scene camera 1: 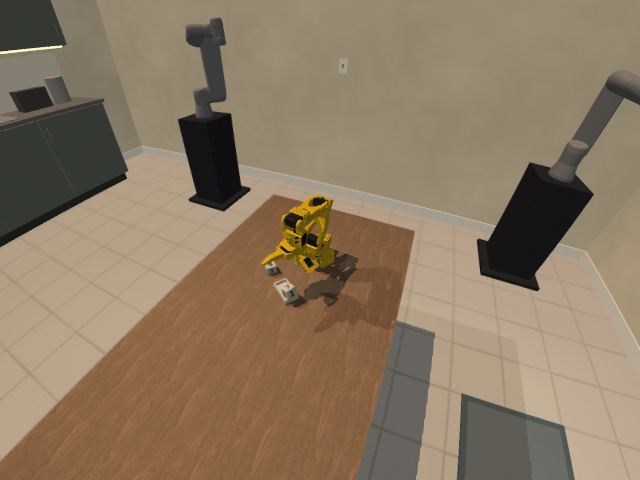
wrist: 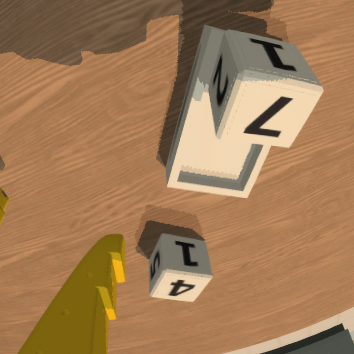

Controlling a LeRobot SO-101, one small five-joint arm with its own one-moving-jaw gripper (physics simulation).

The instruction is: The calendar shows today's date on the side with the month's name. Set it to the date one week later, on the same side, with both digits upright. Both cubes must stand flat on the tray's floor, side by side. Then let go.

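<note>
The white tray (scene camera 1: 277, 290) (wrist: 207, 188) lies on the table. One cube (scene camera 1: 288, 290) (wrist: 282, 107) stands in its upper end in the wrist view, with a bright 7 face and shaded 1 and 2 faces; the tray's lower half shows bare floor. Another cube (scene camera 1: 270, 268) (wrist: 181, 267) stands on the table beyond the tray's lower end, with a bright 4 face and shaded 1 and 5 faces. My gripper (scene camera 1: 287, 266) (wrist: 61, 220) is open and empty; its notched jaw is left of the loose cube, apart from it in the wrist view. I cannot read a month's name.
The wooden table (scene camera 1: 206, 372) (wrist: 90, 135) carries the arm's base behind the tray. The arm's shadow falls right of the tray in the scene view. Two grey arms on black pedestals (scene camera 1: 210, 160) (scene camera 1: 535, 227) stand on the floor beyond the table.
</note>
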